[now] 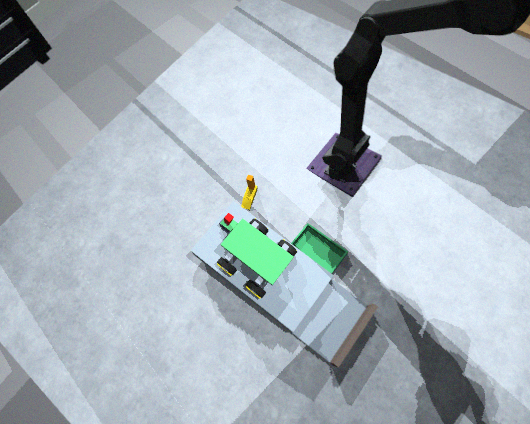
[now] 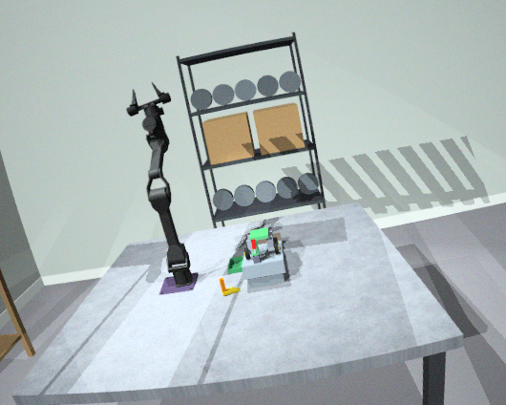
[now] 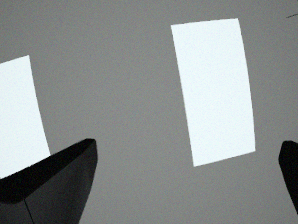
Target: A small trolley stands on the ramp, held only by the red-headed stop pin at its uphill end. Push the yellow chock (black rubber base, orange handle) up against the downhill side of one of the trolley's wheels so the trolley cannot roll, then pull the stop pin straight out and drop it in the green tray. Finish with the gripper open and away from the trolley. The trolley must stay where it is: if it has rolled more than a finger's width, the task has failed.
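The yellow chock is 21 cm ahead of my gripper tip, 38 cm to the right of it and 78 cm below it. Also, from my gripper tip: stop pin (33 cm ahead, 33 cm to the right, 67 cm below); brown lip (37 cm ahead, 1 cm to the left, 77 cm below); green-topped trolley (35 cm ahead, 24 cm to the right, 69 cm below).
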